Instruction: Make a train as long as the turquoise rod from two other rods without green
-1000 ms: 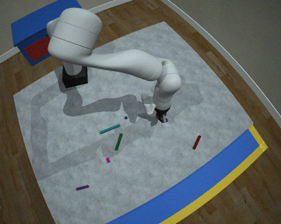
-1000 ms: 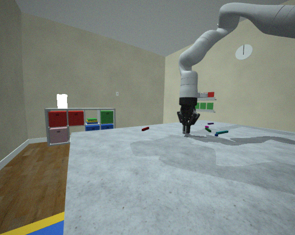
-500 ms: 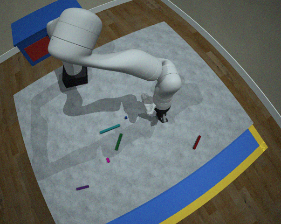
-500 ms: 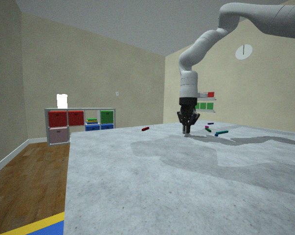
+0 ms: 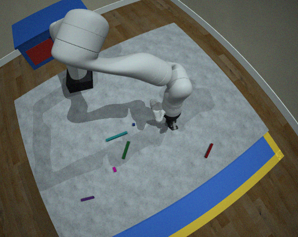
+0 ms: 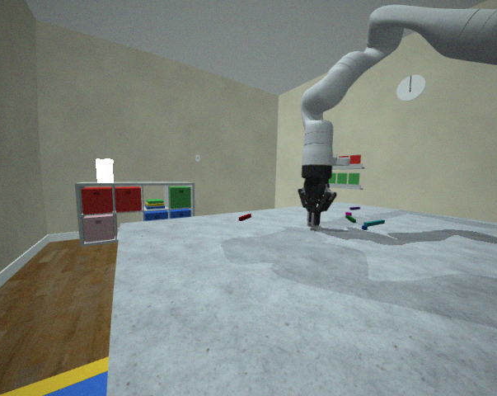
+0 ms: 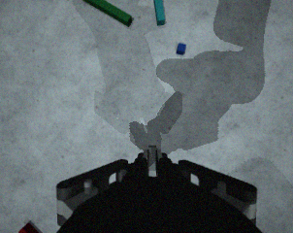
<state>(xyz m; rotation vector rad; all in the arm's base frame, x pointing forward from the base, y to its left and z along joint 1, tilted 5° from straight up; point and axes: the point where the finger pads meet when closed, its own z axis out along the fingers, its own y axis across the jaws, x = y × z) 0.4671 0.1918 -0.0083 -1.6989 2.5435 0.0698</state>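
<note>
Right now my hand is 210 mm short of the red rod, 60 mm to the right of it and 20 mm above it. The rest, counted from my hand: small blue rod 120 mm to the right, 90 mm behind, 20 mm below; then grey rod 10 mm below; then green rod 220 mm to the right, 20 mm below, 20 mm behind.
</note>
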